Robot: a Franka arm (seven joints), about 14 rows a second.
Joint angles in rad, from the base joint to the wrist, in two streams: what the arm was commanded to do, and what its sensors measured. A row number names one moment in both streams.
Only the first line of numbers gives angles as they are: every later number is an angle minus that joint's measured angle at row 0.
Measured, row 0:
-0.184 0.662 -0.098 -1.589 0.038 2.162 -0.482
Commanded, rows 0 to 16:
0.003 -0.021 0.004 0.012 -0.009 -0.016 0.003
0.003 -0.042 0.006 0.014 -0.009 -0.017 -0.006
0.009 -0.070 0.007 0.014 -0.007 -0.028 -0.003
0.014 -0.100 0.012 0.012 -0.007 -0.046 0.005
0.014 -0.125 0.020 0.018 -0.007 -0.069 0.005
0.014 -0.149 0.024 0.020 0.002 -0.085 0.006
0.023 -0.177 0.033 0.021 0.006 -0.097 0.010
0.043 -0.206 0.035 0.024 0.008 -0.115 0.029
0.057 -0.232 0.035 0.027 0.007 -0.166 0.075
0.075 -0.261 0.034 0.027 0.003 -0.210 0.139
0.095 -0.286 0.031 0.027 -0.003 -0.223 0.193
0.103 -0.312 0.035 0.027 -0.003 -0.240 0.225
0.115 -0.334 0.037 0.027 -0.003 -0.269 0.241
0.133 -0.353 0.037 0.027 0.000 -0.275 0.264
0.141 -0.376 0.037 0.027 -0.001 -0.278 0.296
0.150 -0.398 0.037 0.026 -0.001 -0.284 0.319
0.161 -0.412 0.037 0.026 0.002 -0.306 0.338
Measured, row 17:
0.145 -0.362 0.037 0.044 0.000 -0.272 0.280
